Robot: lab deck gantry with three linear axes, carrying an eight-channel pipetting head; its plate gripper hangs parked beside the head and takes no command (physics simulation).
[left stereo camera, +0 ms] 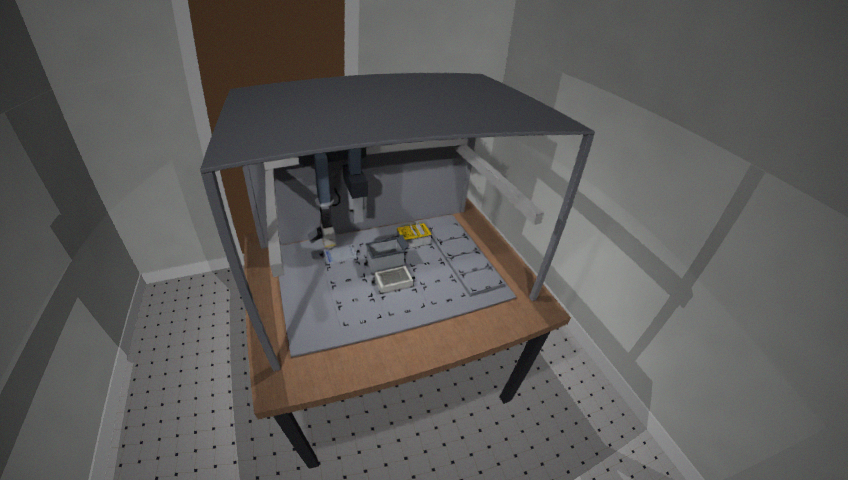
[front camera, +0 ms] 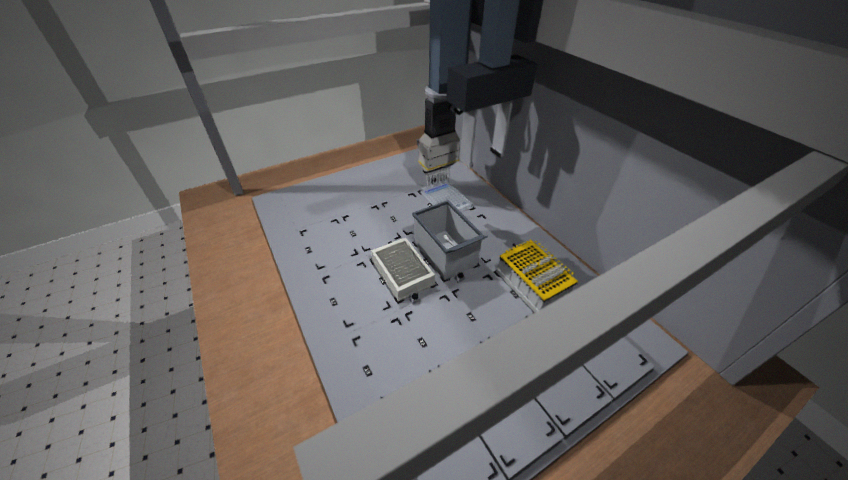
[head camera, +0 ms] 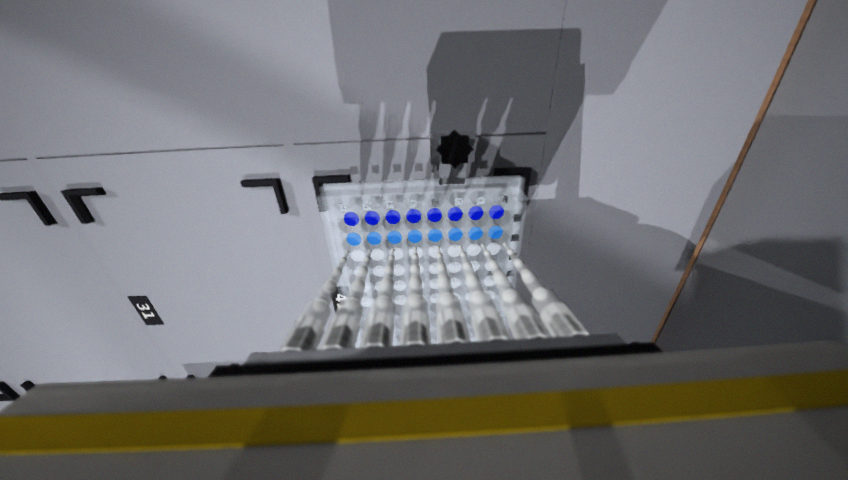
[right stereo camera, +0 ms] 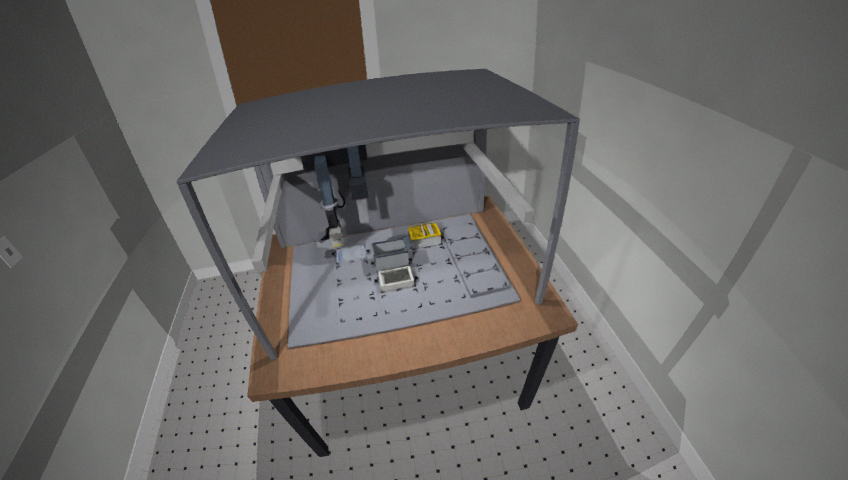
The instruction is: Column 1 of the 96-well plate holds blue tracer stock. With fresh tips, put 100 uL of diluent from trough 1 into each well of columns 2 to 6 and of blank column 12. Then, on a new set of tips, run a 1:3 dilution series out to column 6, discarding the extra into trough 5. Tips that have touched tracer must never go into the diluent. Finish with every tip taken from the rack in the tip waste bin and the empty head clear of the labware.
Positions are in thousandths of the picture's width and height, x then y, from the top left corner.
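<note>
The robot's scene includes a back wall (head camera: 902,574), which is visible to it.
</note>
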